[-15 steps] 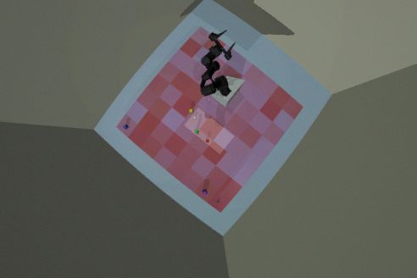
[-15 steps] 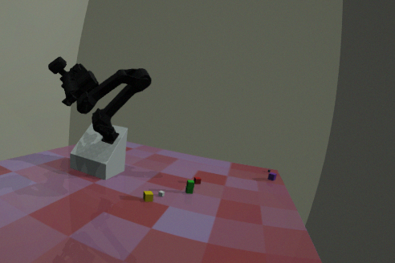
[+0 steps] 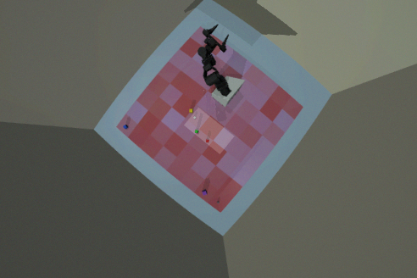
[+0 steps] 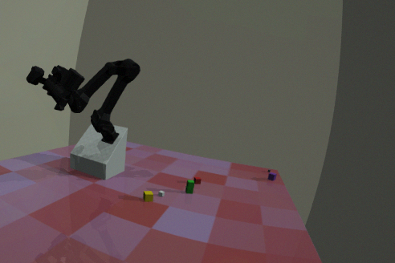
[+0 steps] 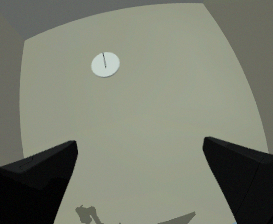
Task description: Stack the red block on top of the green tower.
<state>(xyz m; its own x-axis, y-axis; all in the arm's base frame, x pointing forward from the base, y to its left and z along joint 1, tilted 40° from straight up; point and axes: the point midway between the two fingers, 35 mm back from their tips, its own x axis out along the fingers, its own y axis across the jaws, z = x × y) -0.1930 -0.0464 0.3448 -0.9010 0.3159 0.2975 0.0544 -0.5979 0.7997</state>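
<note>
My gripper tip is now 60 cm short of the red block, 41 cm to the right of it and 40 cm above it. Also, from my gripper tip: blue cube: 102 cm ahead, 40 cm below, 26 cm to the right; then yellow cube: 50 cm ahead, 40 cm below, 11 cm to the left; then small white cube: 52 cm ahead, 41 cm below, 18 cm to the left.
</note>
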